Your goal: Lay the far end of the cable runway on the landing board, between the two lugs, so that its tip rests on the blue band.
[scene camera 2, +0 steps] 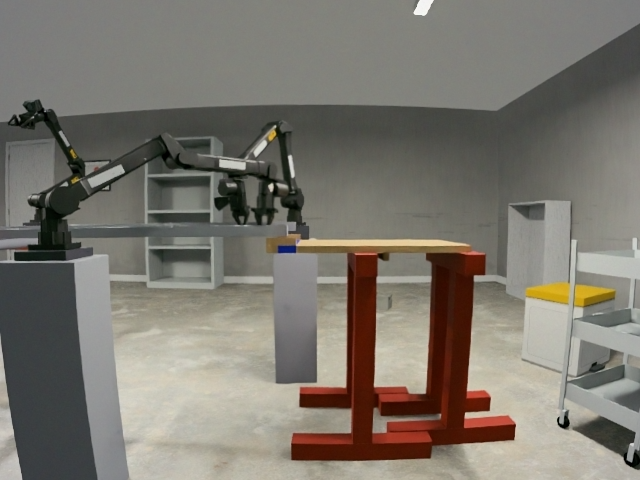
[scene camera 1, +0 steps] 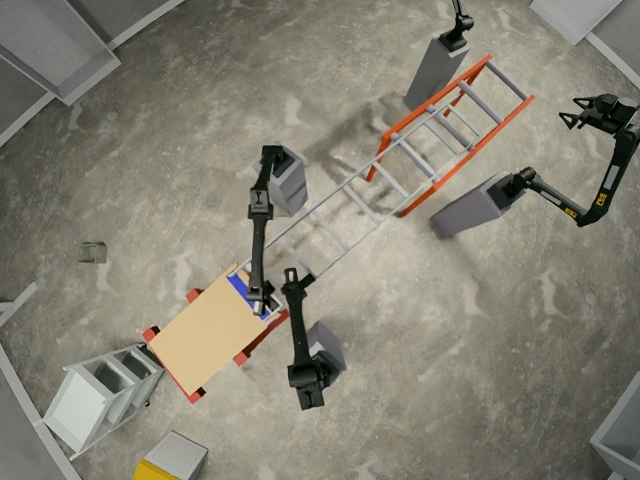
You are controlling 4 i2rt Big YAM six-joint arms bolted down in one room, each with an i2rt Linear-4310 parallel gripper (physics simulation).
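The grey ladder-like cable runway [scene camera 1: 361,204] [scene camera 2: 155,230] runs from the orange stand to the landing board [scene camera 1: 206,330] [scene camera 2: 382,245]. Its far end is over the board's edge at the blue band [scene camera 1: 240,288] [scene camera 2: 287,249]; whether it touches the board cannot be told. One wooden lug [scene camera 2: 273,243] shows below the near rail. The upper-left arm's gripper [scene camera 1: 269,300] [scene camera 2: 264,222] and the lower arm's gripper [scene camera 1: 310,280] [scene camera 2: 241,221] point down at the far rail; their tips are partly hidden. The right-hand arm's gripper [scene camera 1: 568,106] is open, away from the runway. The top arm's gripper is out of view.
The orange stand [scene camera 1: 438,96] is under the runway's near end. Red trestles [scene camera 1: 193,295] [scene camera 2: 361,341] carry the board. A grey cart [scene camera 1: 77,408] [scene camera 2: 604,263] stands beyond the board, with a yellow-lidded bin [scene camera 1: 175,457] [scene camera 2: 547,330] nearby. Grey pedestals flank the runway.
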